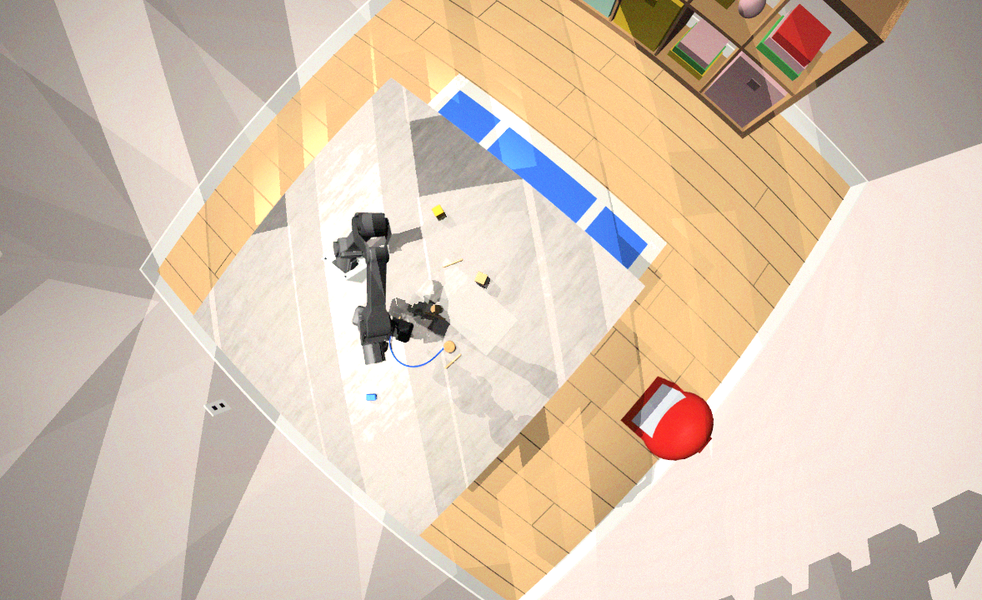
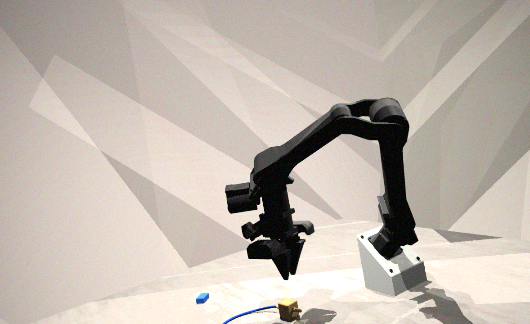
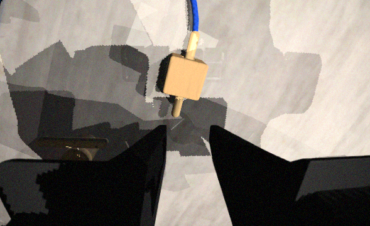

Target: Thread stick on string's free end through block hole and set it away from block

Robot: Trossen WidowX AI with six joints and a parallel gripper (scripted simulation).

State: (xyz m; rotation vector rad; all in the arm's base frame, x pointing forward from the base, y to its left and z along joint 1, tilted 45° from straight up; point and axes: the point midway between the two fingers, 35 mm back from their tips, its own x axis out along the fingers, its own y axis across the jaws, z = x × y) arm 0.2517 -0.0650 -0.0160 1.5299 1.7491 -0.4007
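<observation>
Right now the wooden cylinder is 80 mm ahead of my gripper tip, 120 mm to the left of it and 70 mm below it. The rest, counted from my gripper tip: yellow cube: 130 mm behind, 400 mm to the left, 70 mm below; round button: 200 mm ahead, 40 mm to the left, 80 mm below; blue piece: 90 mm ahead, 290 mm to the right, 80 mm below.
</observation>
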